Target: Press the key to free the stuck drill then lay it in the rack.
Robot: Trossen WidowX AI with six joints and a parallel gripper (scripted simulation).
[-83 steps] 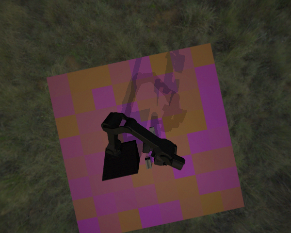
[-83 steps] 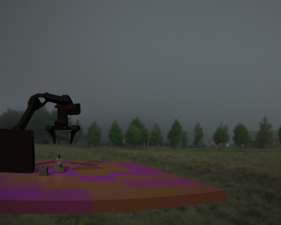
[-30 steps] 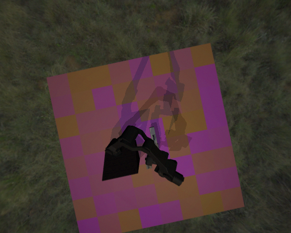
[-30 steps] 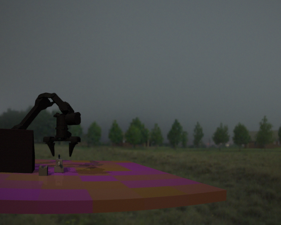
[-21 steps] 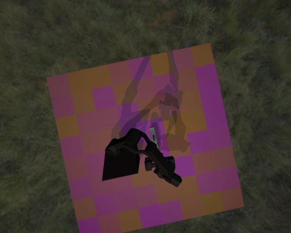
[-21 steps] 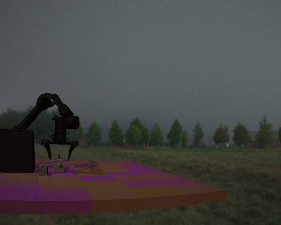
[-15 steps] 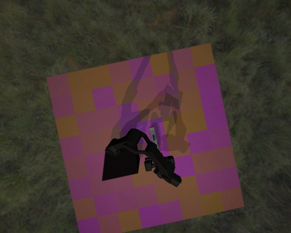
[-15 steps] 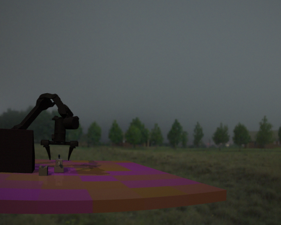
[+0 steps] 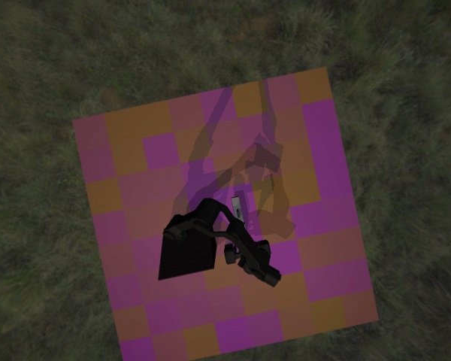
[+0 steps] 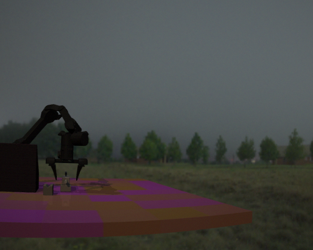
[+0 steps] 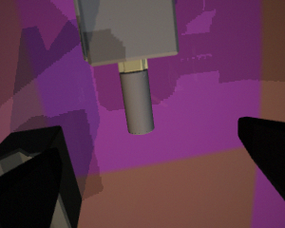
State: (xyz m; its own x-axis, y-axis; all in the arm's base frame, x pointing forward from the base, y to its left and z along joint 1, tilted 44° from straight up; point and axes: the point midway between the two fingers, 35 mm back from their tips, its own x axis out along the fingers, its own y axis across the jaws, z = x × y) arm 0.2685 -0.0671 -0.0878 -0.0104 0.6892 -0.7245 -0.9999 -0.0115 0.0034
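My gripper tip is 70 mm to the right of the drill and 10 mm above it. From my gripper tip the other things lie so: thin dark key: 150 mm to the left, 10 mm below; then grey block: 130 mm to the left, 20 mm below; then grey rack: 80 mm behind, 40 mm to the right, 40 mm below.
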